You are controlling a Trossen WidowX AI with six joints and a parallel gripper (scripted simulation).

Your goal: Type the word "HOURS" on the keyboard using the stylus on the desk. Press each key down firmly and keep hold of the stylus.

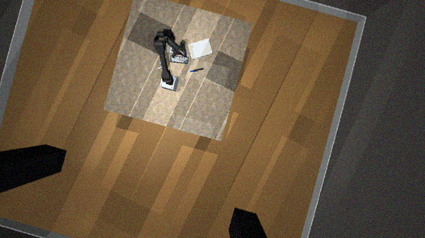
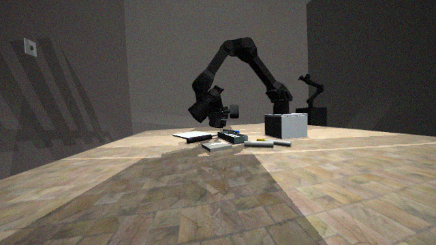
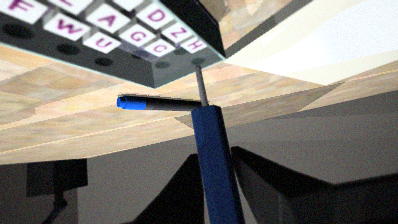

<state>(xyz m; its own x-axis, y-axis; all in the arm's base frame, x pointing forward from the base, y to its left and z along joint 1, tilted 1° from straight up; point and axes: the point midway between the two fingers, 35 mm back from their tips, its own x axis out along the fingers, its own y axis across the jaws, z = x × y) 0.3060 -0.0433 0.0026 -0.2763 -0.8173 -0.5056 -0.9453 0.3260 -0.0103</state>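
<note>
My gripper tip is 60 mm short of the flat pad, 190 mm to the right of it and 80 mm above it. From my gripper tip the other things lie so: blue-capped pen 100 mm behind, 110 mm to the right, 80 mm below; then blue stylus 10 mm below; then dark cylinder 110 mm ahead, 60 mm to the left, 70 mm below.
</note>
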